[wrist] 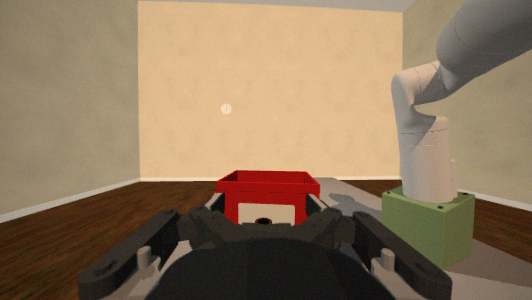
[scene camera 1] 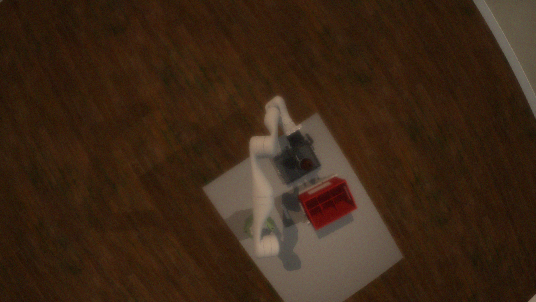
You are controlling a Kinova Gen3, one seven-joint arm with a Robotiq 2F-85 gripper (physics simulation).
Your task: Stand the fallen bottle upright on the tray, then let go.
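Where they show: gripper, fingertip midpoint: [wrist: 265,202] [scene camera 1: 306,156]; arm's base at its link origin: [wrist: 426,194].
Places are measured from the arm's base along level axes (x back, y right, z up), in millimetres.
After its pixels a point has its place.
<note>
The bottle [scene camera 1: 306,163] {x -408, y -214, z -6 mm} shows from above as a round reddish-brown shape on the dark grey tray [scene camera 1: 295,178] {x -328, y -137, z -137 mm}. In the wrist view its brown mouth [wrist: 263,221] {x -416, y -198, z 17 mm} shows as a flat ring facing up, so it looks upright; its body is hidden behind the gripper. My gripper [scene camera 1: 301,146] [wrist: 265,202] {x -408, y -259, z 70 mm} is open and empty, low and level over the tray's upper part. It points toward the bottle, which is apart from the fingers in the scene view. The tray is partly hidden under the gripper and arm.
A red crate with compartments [scene camera 1: 327,220] {x -375, y 143, z 4 mm} [wrist: 267,187] {x -422, y -35, z 21 mm} stands just beyond the tray, its pale label facing the gripper. The arm's green base [scene camera 1: 270,223] {x -69, y 14, z -31 mm} [wrist: 425,225] {x -45, y -49, z -58 mm} is at the left of the grey mat [scene camera 1: 345,265] {x -381, y 584, z -143 mm}. The arm [scene camera 1: 262,185] {x -150, y -271, z 321 mm} [wrist: 425,170] {x -43, y -40, z 72 mm} reaches along the mat's left side.
</note>
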